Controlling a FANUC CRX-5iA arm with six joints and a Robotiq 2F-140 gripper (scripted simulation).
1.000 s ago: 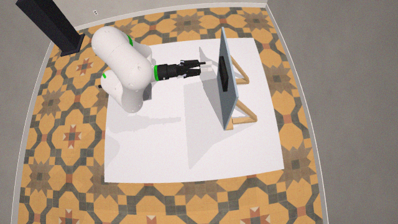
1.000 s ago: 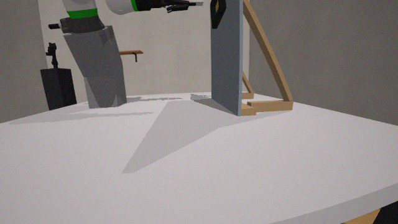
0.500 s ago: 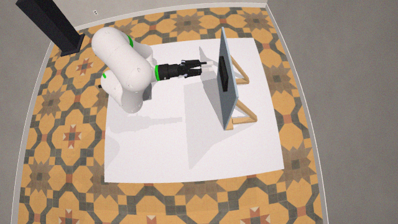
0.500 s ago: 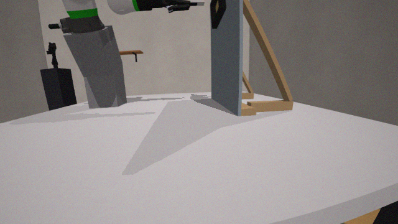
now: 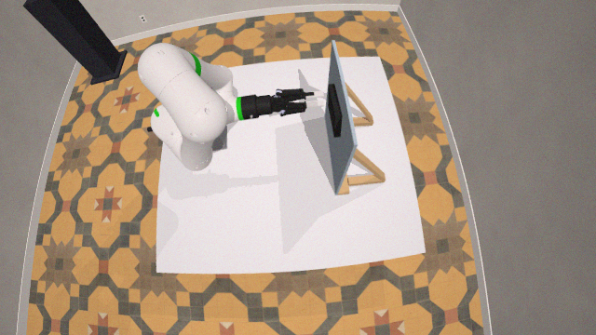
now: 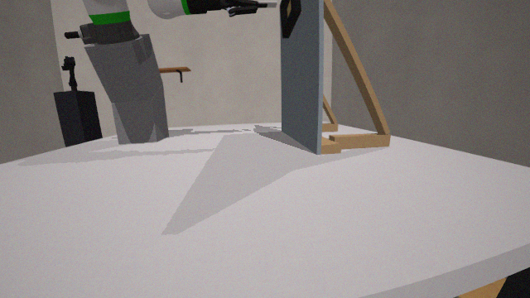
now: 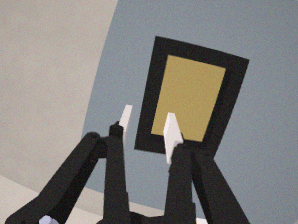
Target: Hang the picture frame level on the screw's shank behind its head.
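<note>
The picture frame is 8 cm ahead of my hand, 2 cm to the right of it and 5 cm below it. From my hand the other things lie so: grey-blue board: 10 cm ahead, 1 cm to the right, 21 cm below.
</note>
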